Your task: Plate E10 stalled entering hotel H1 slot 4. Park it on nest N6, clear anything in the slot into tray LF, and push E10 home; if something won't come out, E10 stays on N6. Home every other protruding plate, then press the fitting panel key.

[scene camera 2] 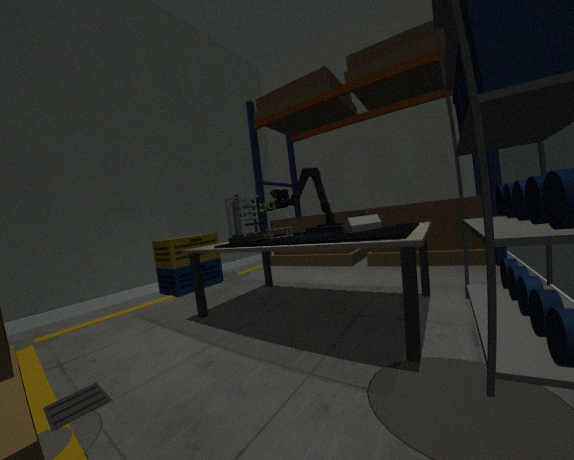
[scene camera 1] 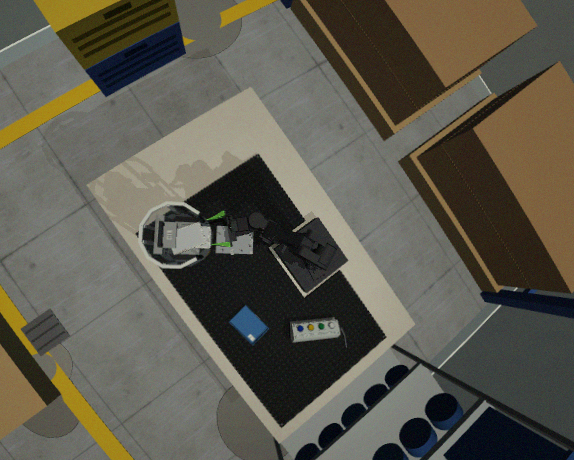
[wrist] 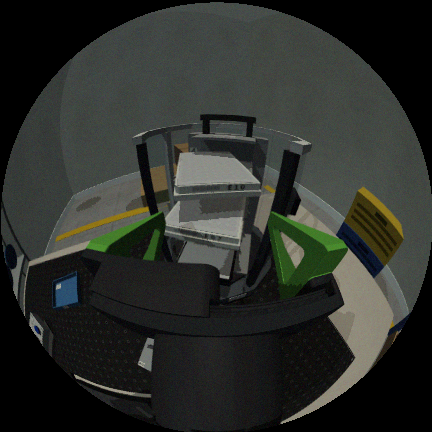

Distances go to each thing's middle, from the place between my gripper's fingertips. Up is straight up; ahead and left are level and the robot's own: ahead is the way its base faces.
Labels:
I see the round plate rack (scene camera 1: 157, 231) 110 mm ahead of my hand, 40 mm to the right of it and 70 mm below it.

